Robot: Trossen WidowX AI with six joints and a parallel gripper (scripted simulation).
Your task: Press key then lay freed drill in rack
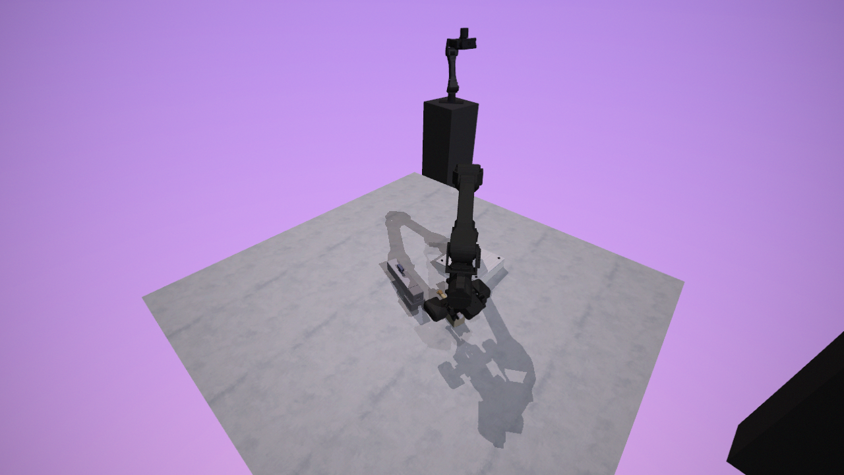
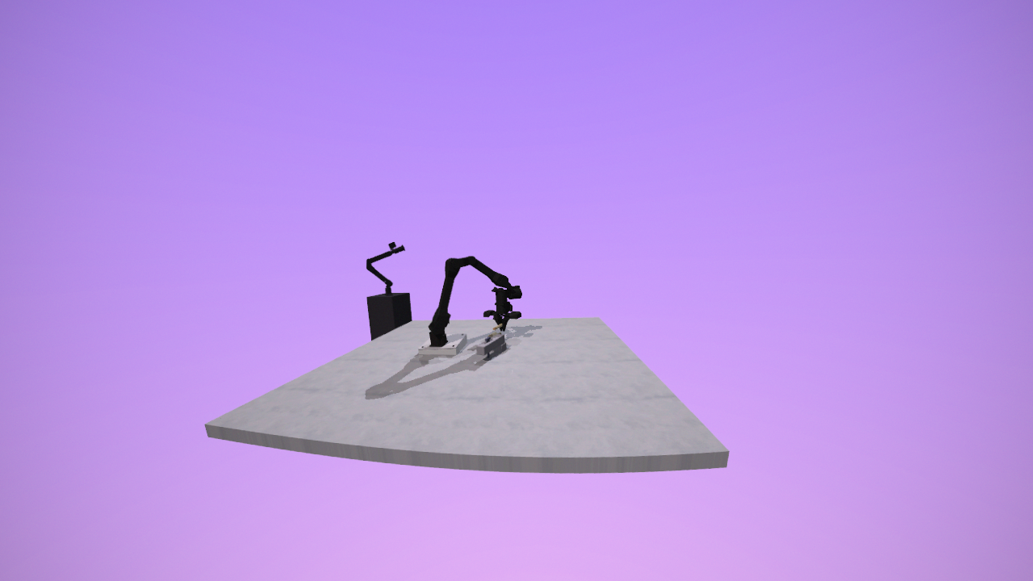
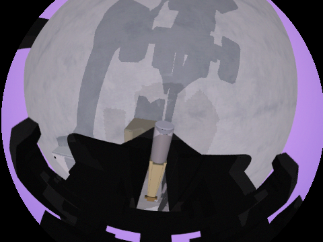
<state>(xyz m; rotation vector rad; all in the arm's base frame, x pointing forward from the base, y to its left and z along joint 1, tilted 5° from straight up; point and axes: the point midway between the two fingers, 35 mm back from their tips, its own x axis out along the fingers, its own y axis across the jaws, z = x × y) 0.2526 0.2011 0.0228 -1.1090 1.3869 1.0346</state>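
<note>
Now: the drill 4 cm to the right of my gripper tip, 3 cm above it and 1 cm behind it. Round my gripper tip: rack 4 cm to the right, 3 cm below, 3 cm behind; then long grey block 21 cm to the right, 1 cm ahead; then key 25 cm to the right, 1 cm above.
</note>
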